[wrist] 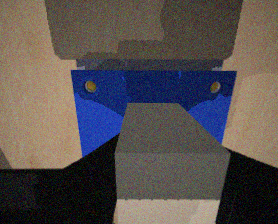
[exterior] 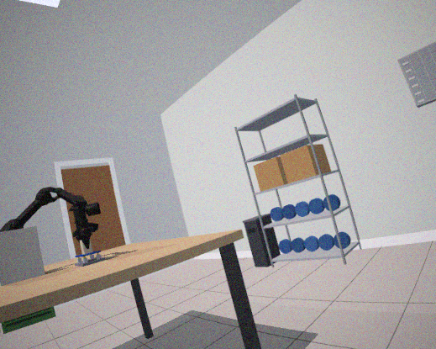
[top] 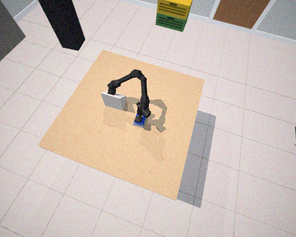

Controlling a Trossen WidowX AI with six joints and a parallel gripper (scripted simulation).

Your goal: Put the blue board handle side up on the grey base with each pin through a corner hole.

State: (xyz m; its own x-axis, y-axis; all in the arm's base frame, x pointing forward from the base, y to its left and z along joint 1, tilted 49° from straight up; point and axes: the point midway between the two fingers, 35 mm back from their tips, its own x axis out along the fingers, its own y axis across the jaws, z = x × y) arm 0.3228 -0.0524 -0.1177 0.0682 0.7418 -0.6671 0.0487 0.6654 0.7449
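The flat blue board lies 10 mm below my gripper tip. Also, from my gripper tip: grey base: 60 mm below.
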